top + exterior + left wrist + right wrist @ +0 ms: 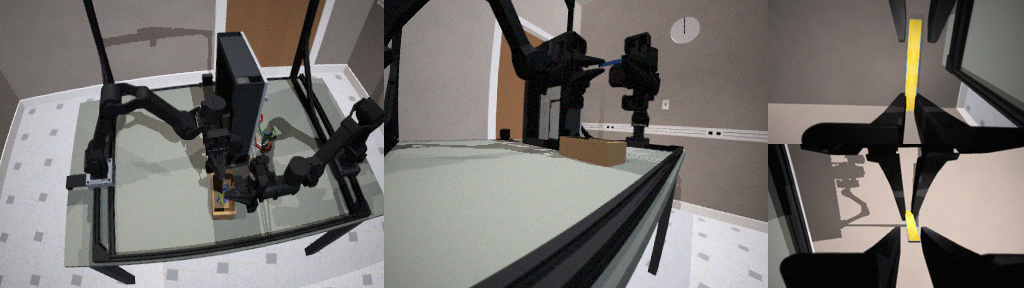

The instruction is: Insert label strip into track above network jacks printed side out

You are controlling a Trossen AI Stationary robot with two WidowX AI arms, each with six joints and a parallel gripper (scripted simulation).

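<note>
The label strip lies 5 cm ahead of my right hand and 1 cm to the left of it. The rest, counted from my right hand: box (21 cm below, 2 cm to the left, 1 cm behind).
</note>
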